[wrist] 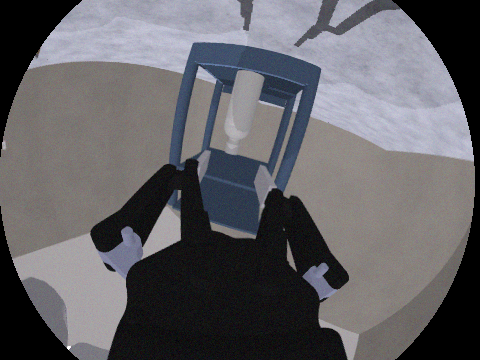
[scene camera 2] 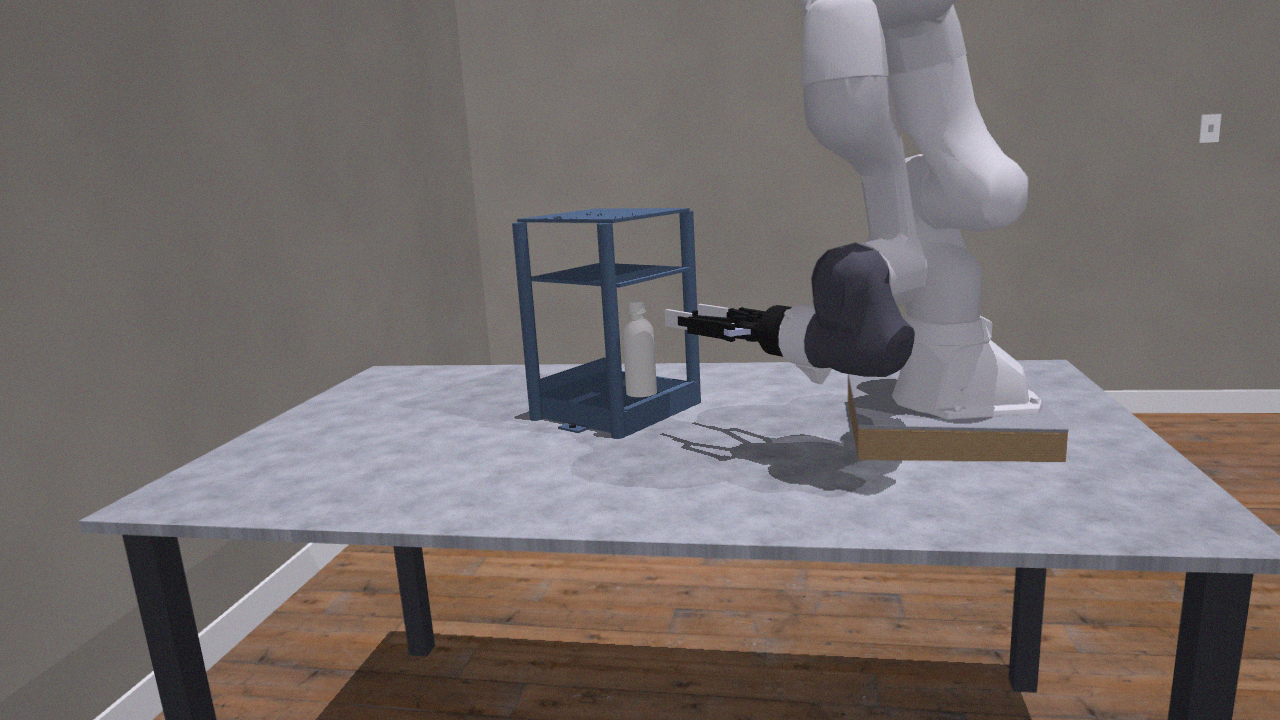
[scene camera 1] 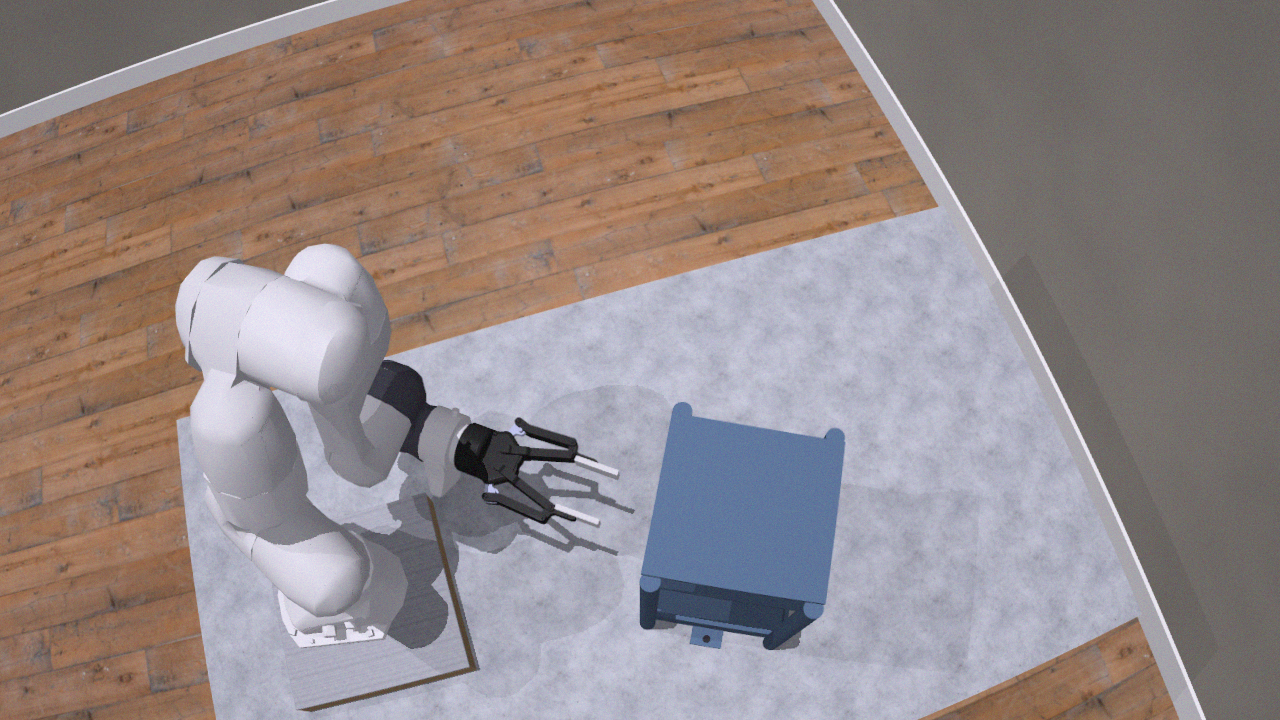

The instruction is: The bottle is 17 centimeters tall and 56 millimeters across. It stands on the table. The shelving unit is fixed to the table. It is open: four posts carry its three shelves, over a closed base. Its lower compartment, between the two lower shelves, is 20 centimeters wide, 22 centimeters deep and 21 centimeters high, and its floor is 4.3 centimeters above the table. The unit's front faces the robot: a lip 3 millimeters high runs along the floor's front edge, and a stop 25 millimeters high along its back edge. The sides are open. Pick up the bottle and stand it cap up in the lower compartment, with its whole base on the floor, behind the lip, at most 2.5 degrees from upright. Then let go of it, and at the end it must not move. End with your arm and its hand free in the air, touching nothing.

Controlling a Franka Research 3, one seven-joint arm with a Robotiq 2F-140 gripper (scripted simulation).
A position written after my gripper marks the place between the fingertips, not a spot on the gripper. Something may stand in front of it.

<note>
In view: my gripper [scene camera 1: 608, 499], a white bottle [scene camera 2: 638, 334] and a blue shelving unit [wrist: 229, 195].
The white bottle also shows in the wrist view [wrist: 244, 99]. My gripper is seen too in the wrist view [wrist: 233, 167] and in scene camera 2 [scene camera 2: 683, 314]. Scene camera 1 does not show the white bottle, which is hidden by the blue shelving unit.
</note>
